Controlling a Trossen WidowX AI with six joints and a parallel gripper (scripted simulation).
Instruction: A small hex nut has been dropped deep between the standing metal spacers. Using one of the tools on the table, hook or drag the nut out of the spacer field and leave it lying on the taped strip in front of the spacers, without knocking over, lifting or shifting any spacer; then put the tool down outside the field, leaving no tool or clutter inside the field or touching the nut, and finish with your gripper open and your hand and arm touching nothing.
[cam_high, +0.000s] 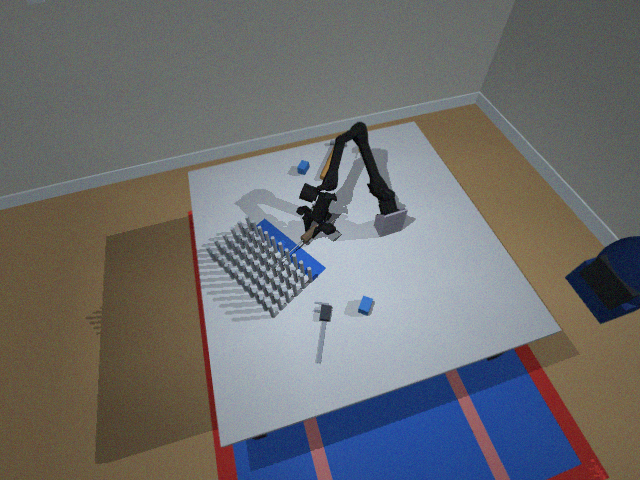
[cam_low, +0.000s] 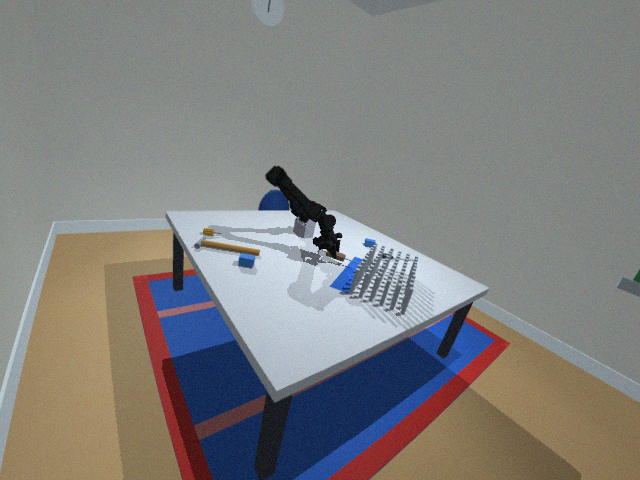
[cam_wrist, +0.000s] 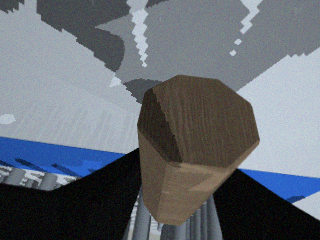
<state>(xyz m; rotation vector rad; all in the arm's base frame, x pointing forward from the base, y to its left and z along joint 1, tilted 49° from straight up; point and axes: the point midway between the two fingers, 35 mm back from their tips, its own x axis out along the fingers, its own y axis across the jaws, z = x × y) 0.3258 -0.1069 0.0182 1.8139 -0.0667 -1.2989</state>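
The blue taped strip lies 110 mm ahead of my gripper tip and 30 mm below it. From my gripper tip the other things lie so: thin hook tool: 90 mm ahead, 40 mm to the left; then yellow screwdriver: 460 mm behind, 430 mm to the right, 10 mm below.
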